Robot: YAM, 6 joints.
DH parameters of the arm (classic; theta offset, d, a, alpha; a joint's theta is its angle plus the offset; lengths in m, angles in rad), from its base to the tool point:
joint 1: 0 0.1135 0.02 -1.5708
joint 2: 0 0 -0.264 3.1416
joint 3: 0.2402 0 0.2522 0
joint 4: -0.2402 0 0.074 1.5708
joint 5: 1.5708 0 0 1.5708
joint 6: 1.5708 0.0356 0 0
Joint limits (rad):
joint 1: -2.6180..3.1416
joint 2: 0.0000..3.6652
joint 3: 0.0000..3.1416
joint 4: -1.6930..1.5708
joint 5: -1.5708..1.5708
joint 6: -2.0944..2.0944
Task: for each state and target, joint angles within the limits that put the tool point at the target. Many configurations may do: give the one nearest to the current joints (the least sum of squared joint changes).
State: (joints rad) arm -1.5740 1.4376 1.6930 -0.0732 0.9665 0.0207
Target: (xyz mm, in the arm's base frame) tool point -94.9 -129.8 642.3
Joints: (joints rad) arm -2.0175 1.2999 2.0340 0.0420 0.9773 0.0207
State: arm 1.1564 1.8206 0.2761 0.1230 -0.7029 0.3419
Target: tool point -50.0 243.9 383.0
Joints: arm 1.6726 1.0908 0.9306 0.3134 -0.7764 0.3419
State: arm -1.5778 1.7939 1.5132 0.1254 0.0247 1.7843
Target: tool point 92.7 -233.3 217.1
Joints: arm -1.1972 1.2311 0.7262 -0.3046 -0.0327 1.7843
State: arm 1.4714 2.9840 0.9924 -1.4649 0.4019 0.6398
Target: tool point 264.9 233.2 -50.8
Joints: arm 0.7695 2.7379 1.6303 -1.2333 0.4918 0.6398
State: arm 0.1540 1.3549 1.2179 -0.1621 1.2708 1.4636
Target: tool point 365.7 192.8 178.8
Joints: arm 0.5648 1.9836 1.2757 -0.0918 1.1781 1.4636
